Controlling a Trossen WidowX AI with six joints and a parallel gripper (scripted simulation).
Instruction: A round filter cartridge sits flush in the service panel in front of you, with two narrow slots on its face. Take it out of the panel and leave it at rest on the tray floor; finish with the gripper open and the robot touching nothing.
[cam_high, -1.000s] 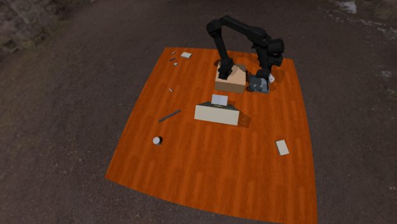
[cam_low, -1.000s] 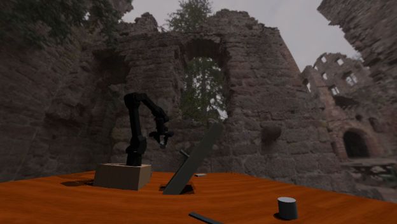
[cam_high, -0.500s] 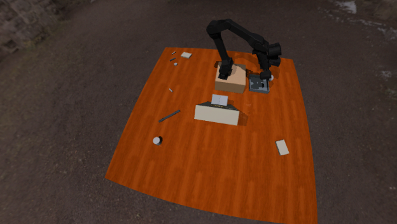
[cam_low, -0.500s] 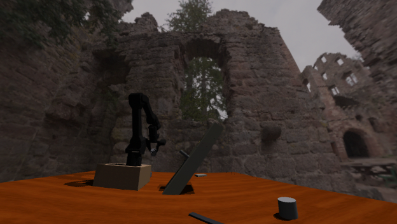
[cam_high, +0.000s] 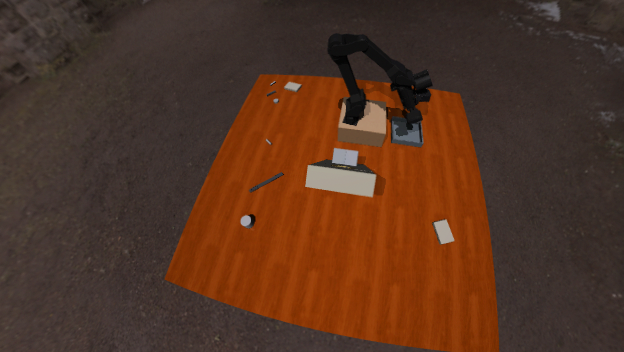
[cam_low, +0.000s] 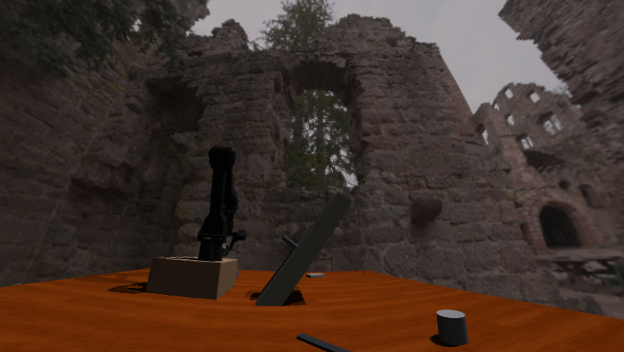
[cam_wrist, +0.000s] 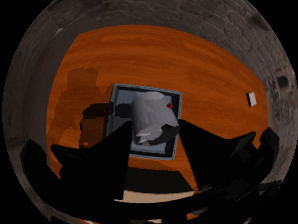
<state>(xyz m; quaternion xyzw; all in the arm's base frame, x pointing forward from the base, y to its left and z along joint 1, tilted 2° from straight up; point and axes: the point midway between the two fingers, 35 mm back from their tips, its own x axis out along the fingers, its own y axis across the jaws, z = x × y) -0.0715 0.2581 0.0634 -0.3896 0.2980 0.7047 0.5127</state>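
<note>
Right now my gripper tip is right at the round filter cartridge. Also, from my gripper tip: tray (1 cm behind, 12 cm below); then grey service panel (39 cm ahead, 23 cm to the right, 4 cm above).
</note>
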